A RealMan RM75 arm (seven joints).
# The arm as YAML. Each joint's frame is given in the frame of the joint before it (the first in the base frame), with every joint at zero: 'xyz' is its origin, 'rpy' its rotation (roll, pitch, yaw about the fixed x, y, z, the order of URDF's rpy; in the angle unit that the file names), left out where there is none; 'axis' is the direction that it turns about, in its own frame. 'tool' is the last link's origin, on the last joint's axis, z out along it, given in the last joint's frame.
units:
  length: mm
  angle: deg
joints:
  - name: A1
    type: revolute
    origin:
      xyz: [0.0, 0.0, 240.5]
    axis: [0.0, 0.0, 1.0]
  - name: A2
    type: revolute
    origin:
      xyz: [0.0, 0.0, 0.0]
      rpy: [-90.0, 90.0, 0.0]
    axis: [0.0, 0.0, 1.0]
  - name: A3
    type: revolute
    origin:
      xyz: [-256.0, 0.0, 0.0]
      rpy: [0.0, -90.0, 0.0]
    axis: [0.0, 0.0, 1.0]
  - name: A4
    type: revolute
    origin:
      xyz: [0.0, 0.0, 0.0]
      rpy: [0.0, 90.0, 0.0]
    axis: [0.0, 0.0, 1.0]
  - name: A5
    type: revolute
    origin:
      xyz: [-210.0, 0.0, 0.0]
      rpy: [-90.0, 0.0, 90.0]
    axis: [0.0, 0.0, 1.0]
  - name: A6
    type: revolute
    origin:
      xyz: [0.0, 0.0, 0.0]
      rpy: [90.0, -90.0, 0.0]
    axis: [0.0, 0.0, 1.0]
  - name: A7
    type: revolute
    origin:
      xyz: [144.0, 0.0, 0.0]
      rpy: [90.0, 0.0, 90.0]
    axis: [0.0, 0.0, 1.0]
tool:
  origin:
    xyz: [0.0, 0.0, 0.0]
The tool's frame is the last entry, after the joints.
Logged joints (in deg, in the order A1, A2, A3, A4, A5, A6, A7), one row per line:
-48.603 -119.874 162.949 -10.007 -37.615 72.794 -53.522
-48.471 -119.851 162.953 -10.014 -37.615 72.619 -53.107
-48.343 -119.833 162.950 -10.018 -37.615 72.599 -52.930
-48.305 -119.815 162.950 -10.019 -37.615 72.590 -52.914
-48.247 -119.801 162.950 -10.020 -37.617 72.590 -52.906
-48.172 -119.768 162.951 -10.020 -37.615 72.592 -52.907
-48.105 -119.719 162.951 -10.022 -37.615 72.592 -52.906
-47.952 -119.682 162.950 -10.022 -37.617 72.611 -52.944
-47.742 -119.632 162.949 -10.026 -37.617 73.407 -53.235
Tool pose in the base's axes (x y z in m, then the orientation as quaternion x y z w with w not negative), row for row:
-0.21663 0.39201 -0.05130 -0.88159 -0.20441 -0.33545 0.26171
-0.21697 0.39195 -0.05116 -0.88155 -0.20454 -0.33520 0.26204
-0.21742 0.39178 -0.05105 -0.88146 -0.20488 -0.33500 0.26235
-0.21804 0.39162 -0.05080 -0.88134 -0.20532 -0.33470 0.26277
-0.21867 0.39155 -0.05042 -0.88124 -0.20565 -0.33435 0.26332
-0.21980 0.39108 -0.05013 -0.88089 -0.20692 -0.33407 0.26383
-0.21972 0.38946 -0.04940 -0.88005 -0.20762 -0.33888 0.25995
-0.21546 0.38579 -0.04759 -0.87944 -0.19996 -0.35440 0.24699
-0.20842 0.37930 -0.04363 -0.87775 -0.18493 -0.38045 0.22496
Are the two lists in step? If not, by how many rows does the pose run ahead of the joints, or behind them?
The pose runs 2 rows ahead of the joints: the pose in row i belongs to the joints in row i + 2.
